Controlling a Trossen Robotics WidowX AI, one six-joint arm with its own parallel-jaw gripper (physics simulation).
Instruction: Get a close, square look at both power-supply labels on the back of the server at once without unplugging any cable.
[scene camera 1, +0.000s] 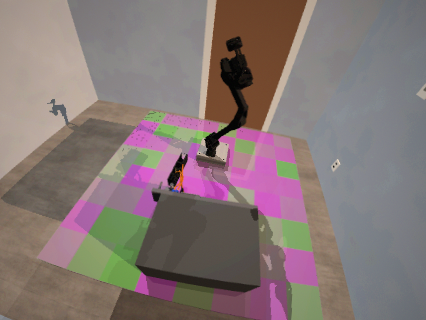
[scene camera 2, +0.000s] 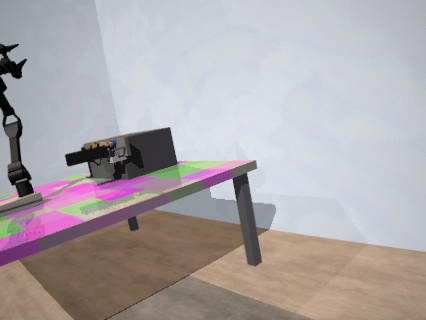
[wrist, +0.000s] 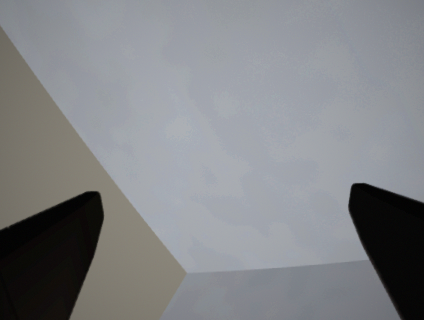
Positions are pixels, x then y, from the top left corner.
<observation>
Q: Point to the gripper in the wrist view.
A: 227, 201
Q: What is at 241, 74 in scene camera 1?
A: The gripper.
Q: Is the gripper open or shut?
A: Open.
</observation>
